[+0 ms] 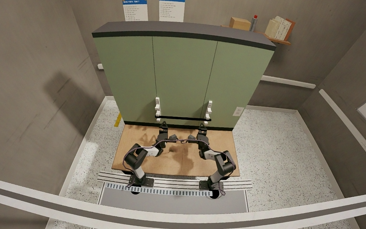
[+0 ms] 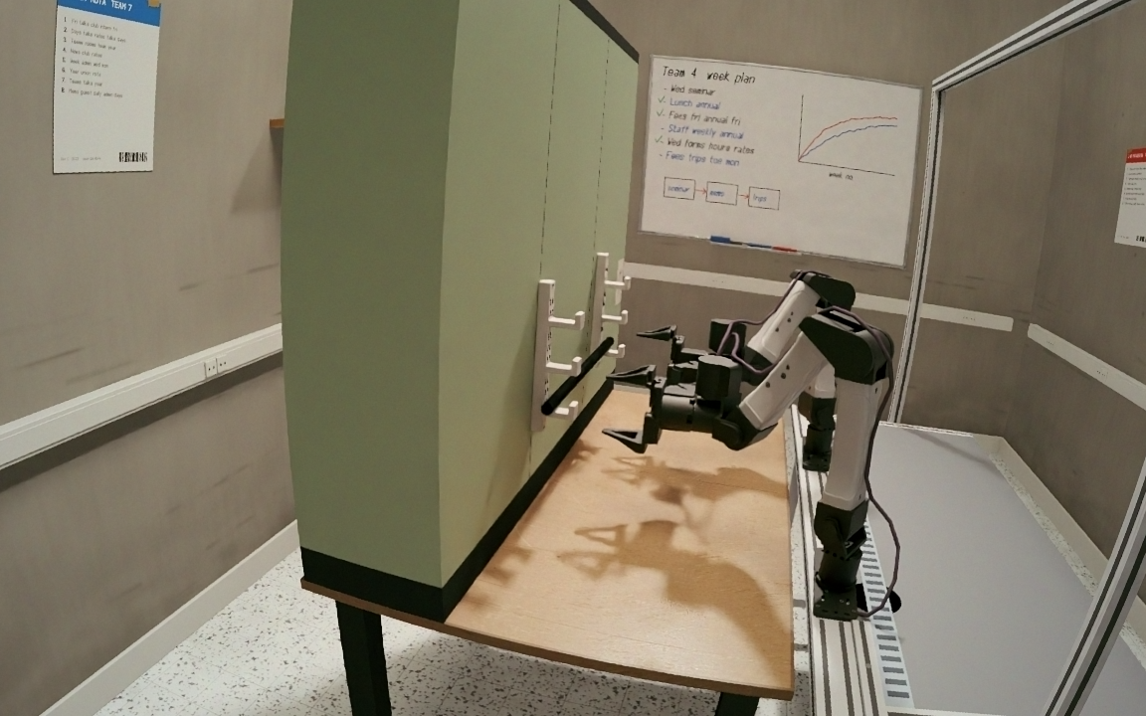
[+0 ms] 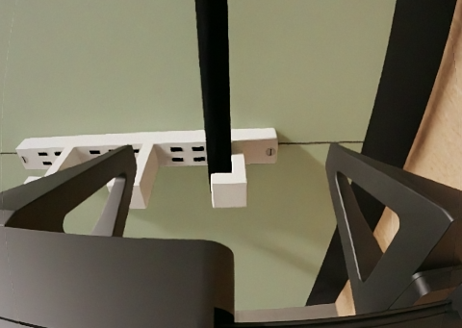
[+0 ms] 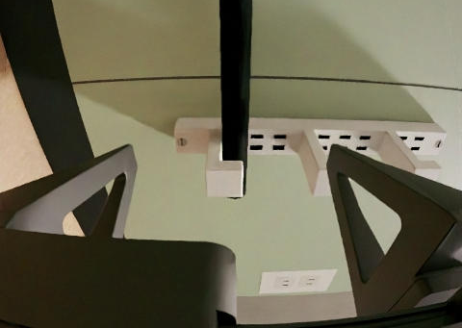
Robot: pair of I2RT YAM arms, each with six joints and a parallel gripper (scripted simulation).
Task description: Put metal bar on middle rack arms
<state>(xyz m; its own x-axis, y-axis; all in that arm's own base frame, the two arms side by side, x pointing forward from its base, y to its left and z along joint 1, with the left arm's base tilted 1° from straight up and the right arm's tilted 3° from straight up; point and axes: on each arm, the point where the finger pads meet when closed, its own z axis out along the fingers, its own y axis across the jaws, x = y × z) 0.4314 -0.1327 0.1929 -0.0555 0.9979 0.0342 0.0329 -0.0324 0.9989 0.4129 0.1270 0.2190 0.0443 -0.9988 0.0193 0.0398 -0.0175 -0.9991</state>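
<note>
The black metal bar is 80 mm ahead of my left hand, 150 mm to the right of it and 10 mm above it. From my left hand the other things lie so: wall socket 120 mm ahead, 620 mm to the right, 110 mm above; then black base strip 120 mm ahead, 120 mm to the right, 160 mm below; then green wall panel 230 mm ahead, 120 mm to the right, 260 mm above.
The black metal bar lies 8 cm ahead of my right hand and 15 cm to the left of it. Round my right hand: wall socket 12 cm ahead, 32 cm to the right, 10 cm above; then black base strip 11 cm ahead, 18 cm to the left, 17 cm below; then green wall panel 22 cm ahead, 19 cm to the left, 25 cm above.
</note>
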